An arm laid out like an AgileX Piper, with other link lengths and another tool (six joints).
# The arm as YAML. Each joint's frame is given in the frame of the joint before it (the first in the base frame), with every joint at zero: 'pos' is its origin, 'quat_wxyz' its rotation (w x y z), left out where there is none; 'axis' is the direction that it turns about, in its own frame. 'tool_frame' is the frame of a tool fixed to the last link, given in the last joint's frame.
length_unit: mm
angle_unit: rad
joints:
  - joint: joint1
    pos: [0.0, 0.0, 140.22]
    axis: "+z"
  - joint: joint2
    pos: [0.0, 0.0, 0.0]
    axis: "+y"
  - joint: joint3
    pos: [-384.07, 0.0, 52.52]
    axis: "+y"
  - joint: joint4
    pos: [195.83, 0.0, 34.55]
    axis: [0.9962, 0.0, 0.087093]
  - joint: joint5
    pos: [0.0, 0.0, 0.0]
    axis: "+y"
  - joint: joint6
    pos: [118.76, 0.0, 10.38]
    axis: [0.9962, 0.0, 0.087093]
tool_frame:
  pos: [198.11, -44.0, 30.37]
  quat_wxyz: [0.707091, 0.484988, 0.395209, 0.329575]
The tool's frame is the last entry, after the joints.
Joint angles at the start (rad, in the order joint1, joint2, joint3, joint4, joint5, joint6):
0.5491, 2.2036, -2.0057, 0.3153, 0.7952, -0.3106
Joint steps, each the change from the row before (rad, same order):
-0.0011, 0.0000, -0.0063, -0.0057, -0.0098, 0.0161
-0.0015, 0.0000, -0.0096, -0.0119, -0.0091, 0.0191
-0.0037, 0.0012, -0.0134, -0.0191, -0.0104, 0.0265
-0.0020, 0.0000, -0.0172, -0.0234, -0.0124, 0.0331
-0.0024, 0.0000, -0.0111, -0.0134, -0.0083, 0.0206
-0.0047, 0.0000, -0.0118, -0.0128, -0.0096, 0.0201
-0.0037, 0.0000, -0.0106, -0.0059, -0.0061, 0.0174
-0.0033, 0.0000, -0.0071, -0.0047, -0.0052, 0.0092
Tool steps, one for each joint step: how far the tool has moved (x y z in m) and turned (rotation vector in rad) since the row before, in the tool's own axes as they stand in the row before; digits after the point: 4 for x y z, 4 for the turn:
-0.0047, 0.0037, 0.0005, -0.0048, -0.0121, 0.0153
-0.0065, 0.0042, 0.0006, -0.0058, -0.0166, 0.0138
-0.0097, 0.0042, 0.0017, -0.0050, -0.0237, 0.0171
-0.0108, 0.0069, 0.0008, -0.0094, -0.0275, 0.0209
-0.0073, 0.0046, 0.0007, -0.0066, -0.0174, 0.0152
-0.0089, 0.0050, 0.0011, -0.0077, -0.0193, 0.0173
-0.0062, 0.0044, 0.0005, -0.0054, -0.0123, 0.0183
-0.0050, 0.0032, 0.0006, -0.0054, -0.0097, 0.0104

